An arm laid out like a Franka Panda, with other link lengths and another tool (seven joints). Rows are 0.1 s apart.
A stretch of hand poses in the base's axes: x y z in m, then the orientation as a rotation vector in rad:
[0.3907 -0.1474 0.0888 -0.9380 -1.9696 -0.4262]
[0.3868 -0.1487 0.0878 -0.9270 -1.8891 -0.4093]
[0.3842 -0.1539 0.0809 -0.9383 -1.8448 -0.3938]
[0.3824 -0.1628 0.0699 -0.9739 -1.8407 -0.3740]
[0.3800 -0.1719 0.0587 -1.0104 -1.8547 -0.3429]
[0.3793 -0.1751 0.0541 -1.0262 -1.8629 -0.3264]
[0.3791 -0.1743 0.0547 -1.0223 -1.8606 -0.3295]
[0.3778 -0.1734 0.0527 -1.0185 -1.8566 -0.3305]
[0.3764 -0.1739 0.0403 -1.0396 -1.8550 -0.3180]
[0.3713 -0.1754 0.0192 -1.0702 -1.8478 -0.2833]
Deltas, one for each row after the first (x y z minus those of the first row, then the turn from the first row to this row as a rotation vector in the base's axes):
[-0.0039 -0.0013 -0.0010 0.0256 0.0775 -0.0020]
[-0.0065 -0.0065 -0.0079 0.0274 0.1210 -0.0132]
[-0.0083 -0.0154 -0.0189 -0.0004 0.1287 -0.0316]
[-0.0107 -0.0245 -0.0301 -0.0421 0.1247 -0.0424]
[-0.0114 -0.0277 -0.0347 -0.0628 0.1222 -0.0455]
[-0.0116 -0.0269 -0.0341 -0.0582 0.1235 -0.0444]
[-0.0129 -0.0260 -0.0361 -0.0543 0.1270 -0.0430]
[-0.0143 -0.0265 -0.0485 -0.0716 0.1305 -0.0534]
[-0.0194 -0.0280 -0.0696 -0.1053 0.1460 -0.0634]

